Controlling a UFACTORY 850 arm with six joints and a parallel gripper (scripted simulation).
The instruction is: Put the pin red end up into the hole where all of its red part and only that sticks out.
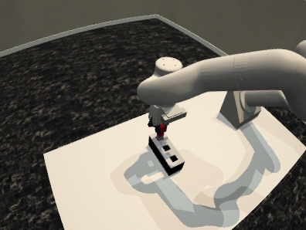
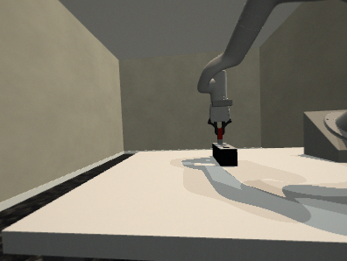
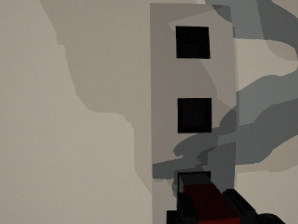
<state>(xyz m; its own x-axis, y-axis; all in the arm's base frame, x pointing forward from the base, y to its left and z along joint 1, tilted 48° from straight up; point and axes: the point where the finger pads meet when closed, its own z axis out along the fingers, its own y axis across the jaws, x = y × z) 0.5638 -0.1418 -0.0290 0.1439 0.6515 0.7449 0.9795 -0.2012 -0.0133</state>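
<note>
My gripper is now 1 cm above the pin. Also, from my hand: black block 10 cm below, 6 cm to the left, 1 cm ahead.
</note>
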